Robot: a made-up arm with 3 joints. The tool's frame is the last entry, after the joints. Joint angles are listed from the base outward.
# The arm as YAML. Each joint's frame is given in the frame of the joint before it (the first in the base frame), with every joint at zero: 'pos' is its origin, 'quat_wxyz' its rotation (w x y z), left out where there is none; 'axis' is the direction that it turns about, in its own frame. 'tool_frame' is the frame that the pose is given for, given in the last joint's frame.
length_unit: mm
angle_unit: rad
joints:
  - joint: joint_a
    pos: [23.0, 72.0, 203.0]
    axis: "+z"
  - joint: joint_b
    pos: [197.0, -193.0, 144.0]
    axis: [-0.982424, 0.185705, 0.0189]
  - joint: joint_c
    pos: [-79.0, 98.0, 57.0]
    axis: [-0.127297, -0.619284, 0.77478]
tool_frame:
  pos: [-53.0, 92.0, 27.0]
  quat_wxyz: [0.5, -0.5, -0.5, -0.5]
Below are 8 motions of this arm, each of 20 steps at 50 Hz.
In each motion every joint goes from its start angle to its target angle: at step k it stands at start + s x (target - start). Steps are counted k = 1, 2, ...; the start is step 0. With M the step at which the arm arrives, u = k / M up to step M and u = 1 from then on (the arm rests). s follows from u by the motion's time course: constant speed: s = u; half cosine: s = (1 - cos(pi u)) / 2; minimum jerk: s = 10 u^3 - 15 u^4 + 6 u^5.
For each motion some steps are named. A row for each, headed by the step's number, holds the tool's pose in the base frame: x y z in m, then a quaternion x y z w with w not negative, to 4 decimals.
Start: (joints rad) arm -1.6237 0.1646 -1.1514
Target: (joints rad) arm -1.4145 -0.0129 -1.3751
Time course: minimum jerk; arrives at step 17
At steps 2, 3, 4, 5, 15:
2: 0.0142 -0.1089 0.4128 0.5807 -0.5549 0.5858 0.1082
3: 0.0145 -0.1094 0.4136 0.5793 -0.5557 0.5869 0.1060
4: 0.0151 -0.1103 0.4149 0.5768 -0.5569 0.5887 0.1022
5: 0.0160 -0.1115 0.4167 0.5734 -0.5588 0.5912 0.0968
15: 0.0271 -0.1264 0.4365 0.5333 -0.5851 0.6106 0.0202

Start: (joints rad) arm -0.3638 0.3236 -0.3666
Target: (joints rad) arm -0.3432 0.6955 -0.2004
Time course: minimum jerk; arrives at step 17
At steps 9, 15, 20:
9: 0.1198 0.0649 0.3405 -0.7863 -0.3566 -0.4206 0.2786
15: 0.1097 0.0629 0.3092 -0.8041 -0.4068 -0.3518 0.2534
20: 0.1094 0.0628 0.3083 -0.8046 -0.4083 -0.3495 0.2526

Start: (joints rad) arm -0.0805 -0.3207 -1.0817
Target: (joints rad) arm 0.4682 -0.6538 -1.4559
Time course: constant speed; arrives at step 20
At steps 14, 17, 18, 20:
14: 0.2255 0.0371 0.5100 -0.6500 0.0952 -0.3876 0.6467
17: 0.2342 0.0457 0.5111 -0.6505 0.1020 -0.3445 0.6692
18: 0.2371 0.0488 0.5113 -0.6509 0.1041 -0.3296 0.6760
20: 0.2426 0.0555 0.5114 -0.6520 0.1081 -0.2987 0.6885

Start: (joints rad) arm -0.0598 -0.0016 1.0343
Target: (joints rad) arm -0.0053 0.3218 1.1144
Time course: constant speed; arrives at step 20
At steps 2, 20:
2: 0.0363 -0.0004 0.3653 -0.1479 -0.8128 -0.3623 0.4315
20: 0.0398 -0.0062 0.3374 -0.1664 -0.8580 -0.2122 0.4373

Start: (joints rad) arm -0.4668 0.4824 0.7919
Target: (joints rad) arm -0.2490 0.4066 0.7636
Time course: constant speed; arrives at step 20
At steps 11, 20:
11: 0.0258 0.0223 0.3366 -0.4653 -0.7331 -0.2999 0.3952
20: 0.0315 0.0242 0.3408 -0.4254 -0.7499 -0.2975 0.4102

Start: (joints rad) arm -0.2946 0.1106 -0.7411
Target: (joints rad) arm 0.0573 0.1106 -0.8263
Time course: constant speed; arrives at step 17
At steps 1, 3, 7, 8, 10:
1: 0.1624 0.0460 0.4273 -0.7477 -0.1111 -0.5518 0.3524
3: 0.1643 0.0513 0.4273 -0.7467 -0.1219 -0.5442 0.3626
7: 0.1675 0.0623 0.4273 -0.7442 -0.1435 -0.5284 0.3825
8: 0.1682 0.0651 0.4273 -0.7435 -0.1489 -0.5244 0.3874
10: 0.1693 0.0708 0.4273 -0.7420 -0.1597 -0.5161 0.3970

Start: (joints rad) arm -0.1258 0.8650 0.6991
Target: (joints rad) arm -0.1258 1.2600 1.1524
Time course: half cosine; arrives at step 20
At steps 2, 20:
2: 0.0335 0.0151 0.2897 -0.4991 -0.7738 -0.0759 0.3827
20: 0.0161 -0.0519 0.2809 -0.3865 -0.8032 0.1935 0.4101

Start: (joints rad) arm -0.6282 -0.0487 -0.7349
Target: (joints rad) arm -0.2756 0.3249 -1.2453
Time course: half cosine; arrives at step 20
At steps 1, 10, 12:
1: 0.1341 -0.0103 0.4564 -0.7048 0.0370 -0.6458 0.2912
10: 0.1752 0.0056 0.4203 -0.7794 0.0682 -0.5640 0.2640
12: 0.1859 0.0111 0.4080 -0.7999 0.0749 -0.5410 0.2485

